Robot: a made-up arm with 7 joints.
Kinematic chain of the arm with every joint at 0, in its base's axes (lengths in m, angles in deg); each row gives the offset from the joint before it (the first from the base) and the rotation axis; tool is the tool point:
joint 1: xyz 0 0 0.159 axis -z
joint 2: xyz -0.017 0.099 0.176 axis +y
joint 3: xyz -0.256 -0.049 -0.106 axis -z
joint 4: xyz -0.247 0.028 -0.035 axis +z
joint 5: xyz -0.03 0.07 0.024 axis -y
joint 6: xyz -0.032 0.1 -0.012 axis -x
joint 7: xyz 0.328 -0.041 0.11 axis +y
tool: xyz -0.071 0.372 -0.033
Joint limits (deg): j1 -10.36..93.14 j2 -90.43..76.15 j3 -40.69..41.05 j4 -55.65..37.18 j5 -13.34..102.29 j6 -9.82..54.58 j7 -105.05..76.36
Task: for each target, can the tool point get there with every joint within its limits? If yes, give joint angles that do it. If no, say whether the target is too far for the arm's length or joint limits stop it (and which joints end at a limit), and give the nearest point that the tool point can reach.
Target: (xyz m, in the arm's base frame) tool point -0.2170 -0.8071 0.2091
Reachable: no: joint limits stop it (at a limit: joint 1, joint 3, joint 4, joint 5, joint 6, joint 7) | nearest point -0.0837 -0.4201 0.2685 | short by 0.414 m
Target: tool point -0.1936 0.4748 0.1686
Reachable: yes | joints 6.74 12.95 -16.21 -15.78 19.72 41.62 -63.17
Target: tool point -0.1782 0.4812 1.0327
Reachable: yes | joints 12.10 62.97 -20.13 25.20 84.23 39.32 9.05
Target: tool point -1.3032 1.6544 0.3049
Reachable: no: too far | nearest point -0.6647 0.8438 0.3198 | short by 1.032 m
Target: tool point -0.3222 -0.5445 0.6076
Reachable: no: joint limits stop it (at a limit: joint 1, joint 2, joint 3, joint 4, joint 5, joint 7) | nearest point -0.1037 -0.3478 0.3405 | short by 0.397 m
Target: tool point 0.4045 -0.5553 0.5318
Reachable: no: joint limits stop it (at a limit: joint 1, joint 2, joint 3, joint 5, joint 7) | nearest point 0.3645 -0.4219 0.3858 | short by 0.202 m
